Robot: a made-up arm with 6 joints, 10 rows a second.
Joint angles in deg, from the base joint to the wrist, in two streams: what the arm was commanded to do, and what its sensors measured. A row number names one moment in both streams.
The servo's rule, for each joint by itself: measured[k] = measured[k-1] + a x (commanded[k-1-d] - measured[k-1]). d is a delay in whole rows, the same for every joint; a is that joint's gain. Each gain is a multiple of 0.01, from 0.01 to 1. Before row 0 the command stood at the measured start. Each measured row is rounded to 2 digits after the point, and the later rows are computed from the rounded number. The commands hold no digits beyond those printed.
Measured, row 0:
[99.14 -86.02 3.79 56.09 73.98 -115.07]
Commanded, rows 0 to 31:
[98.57 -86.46 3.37 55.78 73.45 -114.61]
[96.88 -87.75 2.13 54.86 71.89 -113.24]
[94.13 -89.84 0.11 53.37 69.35 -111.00]
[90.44 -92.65 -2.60 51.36 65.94 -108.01]
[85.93 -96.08 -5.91 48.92 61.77 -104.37]
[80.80 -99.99 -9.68 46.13 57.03 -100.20]
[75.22 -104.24 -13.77 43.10 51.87 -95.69]
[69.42 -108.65 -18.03 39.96 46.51 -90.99]
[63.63 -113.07 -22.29 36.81 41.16 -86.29]
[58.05 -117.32 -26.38 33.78 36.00 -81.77]
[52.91 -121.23 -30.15 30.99 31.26 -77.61]
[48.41 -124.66 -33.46 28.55 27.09 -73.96]
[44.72 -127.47 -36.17 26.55 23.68 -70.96]
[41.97 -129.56 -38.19 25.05 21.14 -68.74]
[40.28 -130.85 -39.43 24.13 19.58 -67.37]
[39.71 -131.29 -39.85 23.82 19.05 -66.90]
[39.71 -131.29 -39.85 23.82 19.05 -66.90]
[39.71 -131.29 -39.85 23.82 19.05 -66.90]
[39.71 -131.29 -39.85 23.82 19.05 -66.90]
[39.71 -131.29 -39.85 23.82 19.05 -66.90]
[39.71 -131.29 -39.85 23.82 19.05 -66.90]
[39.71 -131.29 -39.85 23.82 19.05 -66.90]
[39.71 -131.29 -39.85 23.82 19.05 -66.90]
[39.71 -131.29 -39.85 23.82 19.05 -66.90]
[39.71 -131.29 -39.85 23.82 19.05 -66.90]
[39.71 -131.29 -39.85 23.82 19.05 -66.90]
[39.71 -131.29 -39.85 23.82 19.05 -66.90]
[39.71 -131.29 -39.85 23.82 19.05 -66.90]
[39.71 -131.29 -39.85 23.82 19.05 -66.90]
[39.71 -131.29 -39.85 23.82 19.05 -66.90]
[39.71 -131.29 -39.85 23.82 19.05 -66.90]
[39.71 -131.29 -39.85 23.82 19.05 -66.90]
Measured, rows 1 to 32:
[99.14 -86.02 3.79 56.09 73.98 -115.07]
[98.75 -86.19 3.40 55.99 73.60 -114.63]
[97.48 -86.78 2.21 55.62 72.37 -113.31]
[95.20 -87.94 0.24 54.88 70.20 -111.12]
[91.96 -89.73 -2.43 53.72 67.13 -108.17]
[87.86 -92.14 -5.70 52.14 63.27 -104.56]
[83.06 -95.12 -9.44 50.16 58.78 -100.42]
[77.73 -98.59 -13.51 47.83 53.80 -95.93]
[72.08 -102.41 -17.76 45.23 48.55 -91.24]
[66.33 -106.46 -22.02 42.45 43.23 -86.54]
[60.70 -110.59 -26.12 39.59 38.02 -82.01]
[55.40 -114.63 -29.91 36.75 33.15 -77.83]
[50.65 -118.44 -33.25 34.04 28.79 -74.15]
[46.62 -121.87 -35.99 31.57 25.11 -71.12]
[43.46 -124.79 -38.06 29.42 22.25 -68.86]
[41.30 -127.09 -39.35 27.67 20.33 -67.44]
[40.22 -128.69 -39.82 26.40 19.41 -66.93]
[39.87 -129.68 -39.85 25.55 19.15 -66.90]
[39.76 -130.29 -39.85 24.98 19.08 -66.90]
[39.73 -130.67 -39.85 24.60 19.06 -66.90]
[39.72 -130.91 -39.85 24.34 19.05 -66.90]
[39.71 -131.05 -39.85 24.17 19.05 -66.90]
[39.71 -131.14 -39.85 24.05 19.05 -66.90]
[39.71 -131.20 -39.85 23.97 19.05 -66.90]
[39.71 -131.23 -39.85 23.92 19.05 -66.90]
[39.71 -131.25 -39.85 23.89 19.05 -66.90]
[39.71 -131.27 -39.85 23.87 19.05 -66.90]
[39.71 -131.28 -39.85 23.85 19.05 -66.90]
[39.71 -131.28 -39.85 23.84 19.05 -66.90]
[39.71 -131.28 -39.85 23.83 19.05 -66.90]
[39.71 -131.28 -39.85 23.83 19.05 -66.90]
[39.71 -131.28 -39.85 23.83 19.05 -66.90]
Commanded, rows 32 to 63:
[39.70 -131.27 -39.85 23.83 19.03 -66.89]
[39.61 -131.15 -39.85 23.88 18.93 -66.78]
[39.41 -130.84 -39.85 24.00 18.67 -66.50]
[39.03 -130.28 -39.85 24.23 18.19 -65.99]
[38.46 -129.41 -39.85 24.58 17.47 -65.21]
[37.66 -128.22 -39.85 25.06 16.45 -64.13]
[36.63 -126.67 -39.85 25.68 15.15 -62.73]
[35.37 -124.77 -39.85 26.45 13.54 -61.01]
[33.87 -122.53 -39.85 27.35 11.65 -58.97]
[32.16 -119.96 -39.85 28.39 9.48 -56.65]
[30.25 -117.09 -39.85 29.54 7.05 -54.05]
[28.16 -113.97 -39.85 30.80 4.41 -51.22]
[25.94 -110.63 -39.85 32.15 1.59 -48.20]
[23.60 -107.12 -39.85 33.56 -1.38 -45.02]
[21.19 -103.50 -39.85 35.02 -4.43 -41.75]
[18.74 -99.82 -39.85 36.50 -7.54 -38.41]
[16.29 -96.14 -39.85 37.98 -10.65 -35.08]
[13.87 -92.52 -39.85 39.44 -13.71 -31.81]
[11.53 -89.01 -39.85 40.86 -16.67 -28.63]
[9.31 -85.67 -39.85 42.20 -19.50 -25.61]
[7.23 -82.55 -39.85 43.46 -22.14 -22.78]
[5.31 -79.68 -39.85 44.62 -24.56 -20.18]
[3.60 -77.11 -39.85 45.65 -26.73 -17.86]
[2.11 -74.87 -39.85 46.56 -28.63 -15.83]
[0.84 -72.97 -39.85 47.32 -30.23 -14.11]
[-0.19 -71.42 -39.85 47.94 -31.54 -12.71]
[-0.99 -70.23 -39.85 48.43 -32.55 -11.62]
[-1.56 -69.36 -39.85 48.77 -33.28 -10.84]
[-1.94 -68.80 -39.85 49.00 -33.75 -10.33]
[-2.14 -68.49 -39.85 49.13 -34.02 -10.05]
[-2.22 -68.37 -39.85 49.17 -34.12 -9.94]
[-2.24 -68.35 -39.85 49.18 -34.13 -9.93]
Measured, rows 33 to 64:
[39.71 -131.28 -39.85 23.83 19.05 -66.90]
[39.70 -131.28 -39.85 23.83 19.04 -66.89]
[39.64 -131.23 -39.85 23.85 18.96 -66.79]
[39.48 -131.08 -39.85 23.90 18.75 -66.51]
[39.17 -130.78 -39.85 24.01 18.35 -66.02]
[38.69 -130.26 -39.85 24.20 17.72 -65.25]
[37.99 -129.48 -39.85 24.48 16.81 -64.19]
[37.07 -128.41 -39.85 24.88 15.61 -62.80]
[35.91 -127.03 -39.85 25.40 14.12 -61.10]
[34.52 -125.32 -39.85 26.04 12.34 -59.08]
[32.92 -123.28 -39.85 26.82 10.28 -56.77]
[31.10 -120.93 -39.85 27.72 7.95 -54.19]
[29.10 -118.29 -39.85 28.74 5.40 -51.37]
[26.95 -115.38 -39.85 29.87 2.66 -48.36]
[24.67 -112.24 -39.85 31.09 -0.25 -45.19]
[22.30 -108.92 -39.85 32.39 -3.26 -41.92]
[19.88 -105.46 -39.85 33.75 -6.34 -38.59]
[17.44 -101.92 -39.85 35.15 -9.44 -35.26]
[15.01 -98.35 -39.85 36.57 -12.51 -31.98]
[12.64 -94.80 -39.85 37.99 -15.51 -28.80]
[10.38 -91.33 -39.85 39.38 -18.38 -25.77]
[8.24 -87.99 -39.85 40.73 -21.09 -22.93]
[6.25 -84.83 -39.85 42.01 -23.59 -20.32]
[4.45 -81.90 -39.85 43.21 -25.85 -17.98]
[2.86 -79.23 -39.85 44.32 -27.85 -15.94]
[1.49 -76.85 -39.85 45.31 -29.56 -14.20]
[0.35 -74.79 -39.85 46.18 -30.99 -12.78]
[-0.56 -73.06 -39.85 46.92 -32.11 -11.68]
[-1.24 -71.65 -39.85 47.53 -32.95 -10.88]
[-1.72 -70.57 -39.85 48.02 -33.53 -10.36]
[-2.01 -69.78 -39.85 48.39 -33.88 -10.07]
[-2.15 -69.24 -39.85 48.65 -34.05 -9.95]

